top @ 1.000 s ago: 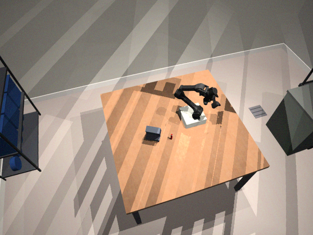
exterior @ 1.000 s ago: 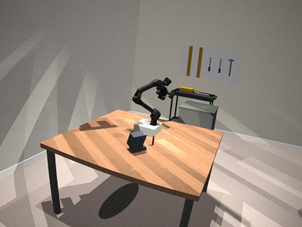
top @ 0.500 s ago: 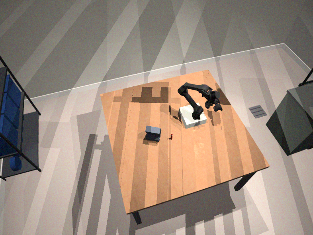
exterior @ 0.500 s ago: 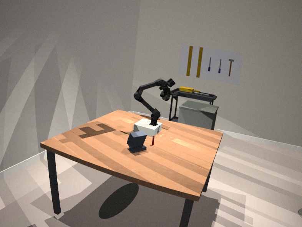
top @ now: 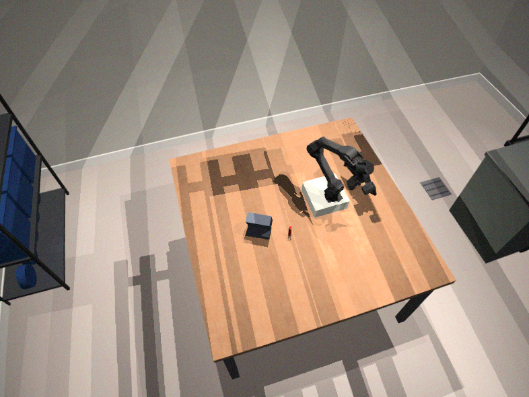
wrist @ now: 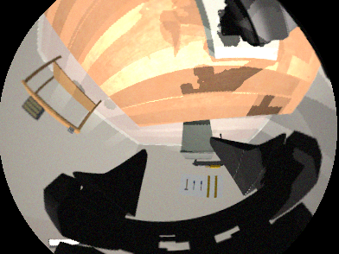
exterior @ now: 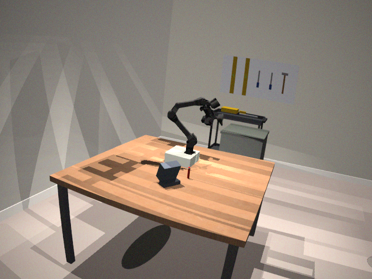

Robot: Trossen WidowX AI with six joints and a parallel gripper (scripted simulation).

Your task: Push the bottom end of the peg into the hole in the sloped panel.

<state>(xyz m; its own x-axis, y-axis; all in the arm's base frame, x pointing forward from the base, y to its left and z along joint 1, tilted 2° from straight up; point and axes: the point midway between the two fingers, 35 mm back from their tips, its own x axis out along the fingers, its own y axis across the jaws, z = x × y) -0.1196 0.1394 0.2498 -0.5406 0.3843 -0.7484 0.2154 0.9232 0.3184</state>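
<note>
The red peg is 420 mm ahead of my gripper tip, 240 mm below it and 30 mm to the right of it. Also, from my gripper tip: sloped panel: 570 mm ahead, 220 mm below, 120 mm to the right.
</note>
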